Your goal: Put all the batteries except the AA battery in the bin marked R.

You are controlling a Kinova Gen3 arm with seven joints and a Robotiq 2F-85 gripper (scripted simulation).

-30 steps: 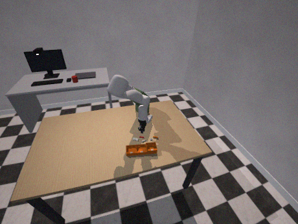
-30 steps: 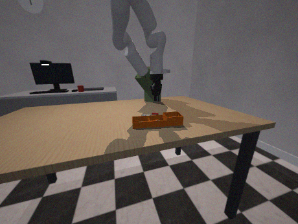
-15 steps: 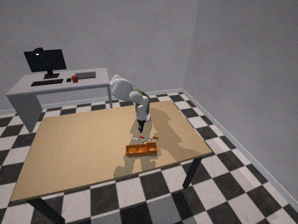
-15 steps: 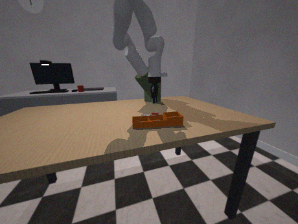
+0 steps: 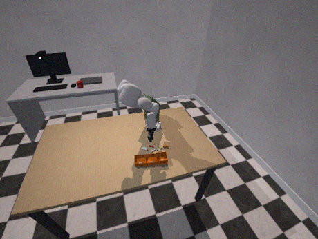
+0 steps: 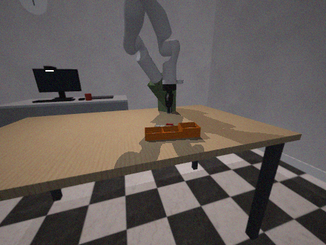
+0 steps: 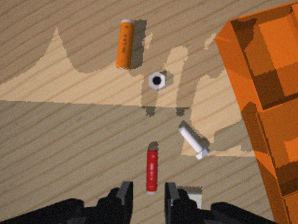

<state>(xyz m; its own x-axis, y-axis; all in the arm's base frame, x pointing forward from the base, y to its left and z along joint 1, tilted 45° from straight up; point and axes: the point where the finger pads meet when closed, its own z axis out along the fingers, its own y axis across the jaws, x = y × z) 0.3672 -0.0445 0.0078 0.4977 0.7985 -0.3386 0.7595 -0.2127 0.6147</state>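
Right now my hand is 9 cm above the thin red battery. From my hand the other things lie so: grey hex nut: 9 cm below, 7 cm to the left, 5 cm ahead; white domino tile: 9 cm below, 6 cm to the right, 1 cm ahead; grey bolt: 9 cm below, 5 cm ahead.
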